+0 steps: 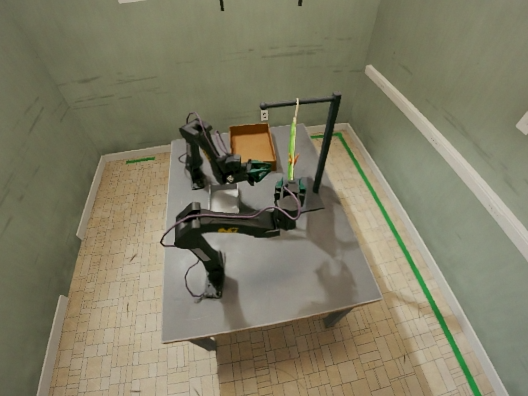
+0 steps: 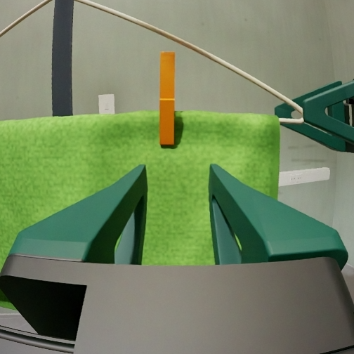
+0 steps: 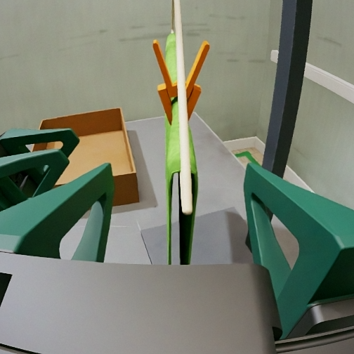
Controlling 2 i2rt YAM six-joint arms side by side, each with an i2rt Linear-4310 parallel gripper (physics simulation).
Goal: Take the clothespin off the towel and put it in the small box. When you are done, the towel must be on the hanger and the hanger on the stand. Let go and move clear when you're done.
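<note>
The green towel (image 1: 292,142) (image 2: 175,215) (image 3: 171,145) is draped over the cream hanger (image 2: 291,120) (image 3: 184,165), whose hook is on the top bar of the dark stand (image 1: 326,145) (image 2: 62,60) (image 3: 288,90). The orange clothespin (image 1: 295,160) (image 2: 167,120) (image 3: 196,65) is clipped on the towel's top edge. My left gripper (image 1: 269,169) (image 2: 177,175) is slightly open and empty, facing the towel below the clothespin. My right gripper (image 1: 291,181) (image 2: 286,112) (image 3: 178,174) is open, its fingers on either side of the hanger's near end. The small light-grey box (image 1: 225,199) stands below the left arm.
A larger brown box (image 1: 252,142) (image 3: 95,152) stands at the back of the grey table (image 1: 280,280), behind the left gripper. The stand's post rises right of the right gripper, and its flat base lies beneath the hanger.
</note>
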